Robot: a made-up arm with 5 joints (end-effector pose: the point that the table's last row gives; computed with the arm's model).
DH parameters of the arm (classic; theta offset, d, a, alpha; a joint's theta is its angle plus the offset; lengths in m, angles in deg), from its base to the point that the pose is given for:
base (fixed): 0 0 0.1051 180
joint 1: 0 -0.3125 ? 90
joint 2: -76.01 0 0.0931 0
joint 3: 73.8 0 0.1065 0
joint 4: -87.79 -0.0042 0 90
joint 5: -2.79 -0.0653 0 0
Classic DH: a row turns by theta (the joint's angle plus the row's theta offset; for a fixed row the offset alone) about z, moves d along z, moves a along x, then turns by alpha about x.
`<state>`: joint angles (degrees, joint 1 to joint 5).
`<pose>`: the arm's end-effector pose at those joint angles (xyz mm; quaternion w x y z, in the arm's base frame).
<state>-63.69 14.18 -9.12 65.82 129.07</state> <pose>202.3 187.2 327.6 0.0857 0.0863 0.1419 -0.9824</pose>
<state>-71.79 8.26 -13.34 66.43 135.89</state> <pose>175.2 199.5 354.9 0.2088 0.1262 0.2128 -0.9461</pose>
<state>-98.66 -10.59 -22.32 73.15 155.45</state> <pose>81.9 180.2 424.5 0.5289 0.1910 0.3749 -0.7371</pose>
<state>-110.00 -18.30 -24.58 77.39 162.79</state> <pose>53.9 152.9 443.8 0.6258 0.1967 0.4219 -0.6258</pose>
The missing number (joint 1, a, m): 0.0392
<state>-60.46 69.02 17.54 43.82 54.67</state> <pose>158.0 84.7 168.1 0.5225 -0.0258 0.3442 0.7796</pose>
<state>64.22 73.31 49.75 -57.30 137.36</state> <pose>146.7 -95.8 165.9 0.7992 -0.2071 0.0343 0.5632</pose>
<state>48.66 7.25 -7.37 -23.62 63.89</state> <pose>259.9 -182.3 429.9 0.5433 -0.6850 -0.4818 0.0592</pose>
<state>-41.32 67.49 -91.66 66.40 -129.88</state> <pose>314.4 178.4 329.7 0.6389 0.4043 -0.0212 -0.6541</pose>
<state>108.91 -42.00 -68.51 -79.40 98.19</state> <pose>136.8 105.4 481.7 0.7602 0.6290 -0.1355 -0.0900</pose>
